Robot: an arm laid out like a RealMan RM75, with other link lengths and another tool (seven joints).
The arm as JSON. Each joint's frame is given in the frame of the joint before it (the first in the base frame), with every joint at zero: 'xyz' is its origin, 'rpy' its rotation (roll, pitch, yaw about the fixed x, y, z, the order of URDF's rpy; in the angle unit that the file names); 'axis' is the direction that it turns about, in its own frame. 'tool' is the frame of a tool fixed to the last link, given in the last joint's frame.
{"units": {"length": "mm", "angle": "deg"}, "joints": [
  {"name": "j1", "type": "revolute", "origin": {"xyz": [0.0, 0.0, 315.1], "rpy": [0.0, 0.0, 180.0]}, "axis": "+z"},
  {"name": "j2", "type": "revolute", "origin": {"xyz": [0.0, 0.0, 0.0], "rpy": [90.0, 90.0, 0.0]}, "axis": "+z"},
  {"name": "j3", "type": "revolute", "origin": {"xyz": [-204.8, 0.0, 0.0], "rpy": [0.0, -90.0, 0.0]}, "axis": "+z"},
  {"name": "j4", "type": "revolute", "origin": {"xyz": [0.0, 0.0, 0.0], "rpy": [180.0, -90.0, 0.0]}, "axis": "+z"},
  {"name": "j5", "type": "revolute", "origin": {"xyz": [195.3, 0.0, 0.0], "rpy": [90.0, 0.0, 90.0]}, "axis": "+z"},
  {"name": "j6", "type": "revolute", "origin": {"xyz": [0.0, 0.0, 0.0], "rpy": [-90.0, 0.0, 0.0]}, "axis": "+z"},
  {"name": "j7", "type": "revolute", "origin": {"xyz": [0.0, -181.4, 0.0], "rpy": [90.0, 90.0, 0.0]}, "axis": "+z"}
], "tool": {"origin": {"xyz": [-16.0, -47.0, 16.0], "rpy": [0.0, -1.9, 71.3]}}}
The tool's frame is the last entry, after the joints.
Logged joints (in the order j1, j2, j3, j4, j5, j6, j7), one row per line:
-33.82 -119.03 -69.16 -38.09 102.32 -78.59 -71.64
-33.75 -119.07 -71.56 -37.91 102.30 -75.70 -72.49
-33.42 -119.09 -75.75 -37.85 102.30 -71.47 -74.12
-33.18 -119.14 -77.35 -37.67 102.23 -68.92 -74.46
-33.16 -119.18 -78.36 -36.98 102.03 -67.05 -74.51
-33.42 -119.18 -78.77 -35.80 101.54 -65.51 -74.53
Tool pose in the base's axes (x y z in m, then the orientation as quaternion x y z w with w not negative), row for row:
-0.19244 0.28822 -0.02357 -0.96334 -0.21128 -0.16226 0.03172
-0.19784 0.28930 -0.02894 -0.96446 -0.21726 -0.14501 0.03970
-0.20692 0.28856 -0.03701 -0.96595 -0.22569 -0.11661 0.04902
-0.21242 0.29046 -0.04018 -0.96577 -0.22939 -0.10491 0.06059
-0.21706 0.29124 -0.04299 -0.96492 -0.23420 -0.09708 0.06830
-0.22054 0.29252 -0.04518 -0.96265 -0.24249 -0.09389 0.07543
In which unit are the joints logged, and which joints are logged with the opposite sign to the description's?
The joints are logged in degrees. Opposite sign: j3, j4, j6.
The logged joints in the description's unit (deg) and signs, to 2 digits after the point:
-33.82 -119.03 69.16 38.09 102.32 78.59 -71.64
-33.75 -119.07 71.56 37.91 102.30 75.70 -72.49
-33.42 -119.09 75.75 37.85 102.30 71.47 -74.12
-33.18 -119.14 77.35 37.67 102.23 68.92 -74.46
-33.16 -119.18 78.36 36.98 102.03 67.05 -74.51
-33.42 -119.18 78.77 35.80 101.54 65.51 -74.53

